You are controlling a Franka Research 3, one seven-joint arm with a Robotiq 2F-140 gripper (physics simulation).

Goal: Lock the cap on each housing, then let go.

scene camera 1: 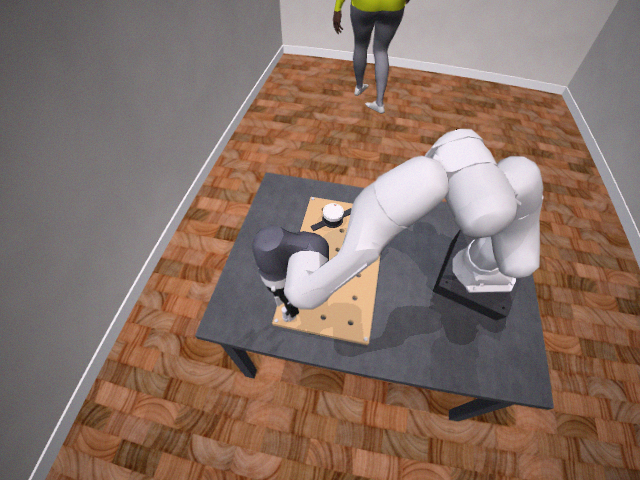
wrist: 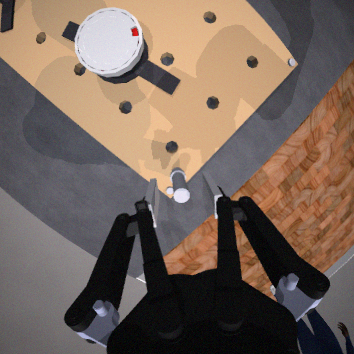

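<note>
A round white cap with a red mark sits on a black housing with bar arms in the wrist view. The arm hides this pair in the scene view. Another white cap is on a black housing at the board's far end; part of a black bar shows at the wrist view's top left. A small upright grey post with a white top stands at the board's near corner. My gripper is partly open, its fingers on either side of the post without gripping it.
The tan board has several dark holes and lies on the dark grey table. The robot's base stands at the table's right. A person stands on the floor beyond the table.
</note>
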